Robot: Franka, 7 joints.
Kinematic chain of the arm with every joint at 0, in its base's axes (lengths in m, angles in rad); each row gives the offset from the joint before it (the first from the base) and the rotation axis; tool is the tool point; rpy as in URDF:
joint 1: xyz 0 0 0.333 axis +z
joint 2: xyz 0 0 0 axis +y
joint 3: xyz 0 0 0.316 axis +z
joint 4: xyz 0.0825 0 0 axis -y
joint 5: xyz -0.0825 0 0.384 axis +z
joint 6: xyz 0 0 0 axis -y
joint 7: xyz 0.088 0 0 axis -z
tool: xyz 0 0 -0.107 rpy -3.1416 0 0
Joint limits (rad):
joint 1: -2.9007..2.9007
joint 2: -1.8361..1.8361
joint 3: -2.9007..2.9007
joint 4: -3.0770..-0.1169
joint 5: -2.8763..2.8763
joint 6: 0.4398..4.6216
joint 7: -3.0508..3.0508
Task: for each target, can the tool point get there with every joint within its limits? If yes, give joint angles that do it. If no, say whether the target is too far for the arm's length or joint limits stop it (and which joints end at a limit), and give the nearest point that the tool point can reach.
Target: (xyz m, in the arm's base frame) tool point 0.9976 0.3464 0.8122
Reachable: no: too far | nearest point 0.7380 0.2563 0.6875 | short by 0.302 m
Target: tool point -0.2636 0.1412 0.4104
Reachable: yes | joints 1.3291 -0.9241 1.6698 -2.7355 -1.3313 0.8449 0.0285
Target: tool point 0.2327 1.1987 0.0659
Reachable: no: too far | nearest point 0.1597 0.8227 0.1497 | short by 0.392 m
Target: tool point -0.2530 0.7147 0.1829
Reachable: yes | joints -1.9682 -1.5044 -2.0377 -1.3704 -0.8428 3.1028 -1.3342
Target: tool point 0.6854 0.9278 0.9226
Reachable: no: too far | nearest point 0.4539 0.6144 0.7235 | short by 0.438 m
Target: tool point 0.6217 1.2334 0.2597
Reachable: no: too far | nearest point 0.3856 0.7650 0.2875 | short by 0.525 m
